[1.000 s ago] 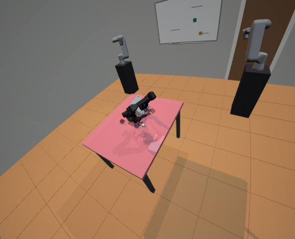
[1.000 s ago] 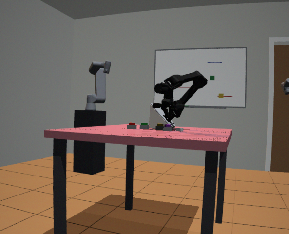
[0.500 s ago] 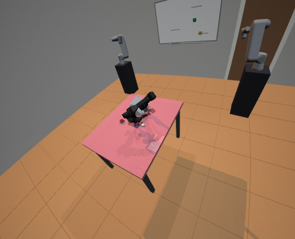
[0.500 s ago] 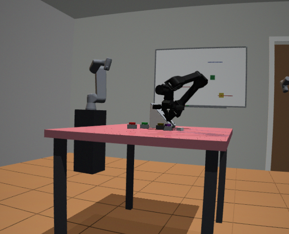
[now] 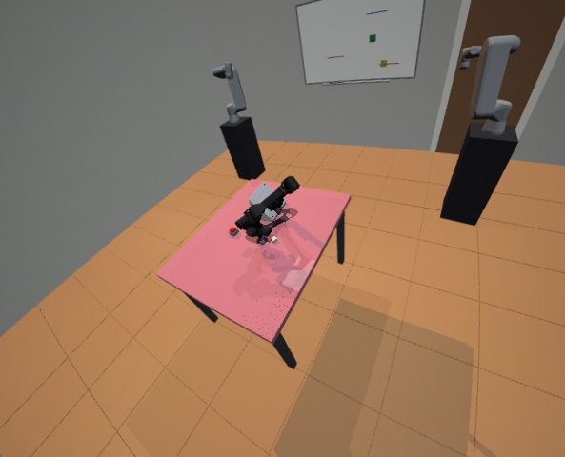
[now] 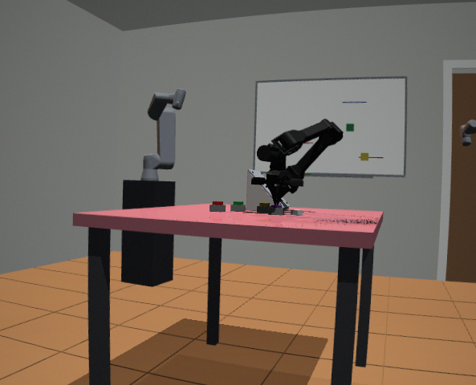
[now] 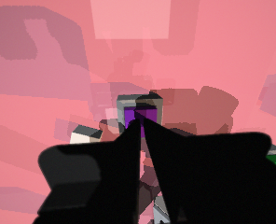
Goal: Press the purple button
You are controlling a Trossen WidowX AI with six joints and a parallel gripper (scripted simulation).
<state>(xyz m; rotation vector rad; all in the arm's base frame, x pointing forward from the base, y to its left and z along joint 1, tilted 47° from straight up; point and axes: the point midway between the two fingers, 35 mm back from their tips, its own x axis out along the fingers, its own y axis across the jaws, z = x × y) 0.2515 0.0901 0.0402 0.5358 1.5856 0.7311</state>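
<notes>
My gripper tip is 1 cm above the purple button. Also, from my gripper tip: yellow button (6 cm behind, 7 cm to the right); green button (7 cm behind, 18 cm to the right); small white block (4 cm behind, 7 cm to the left, 2 cm below).
</notes>
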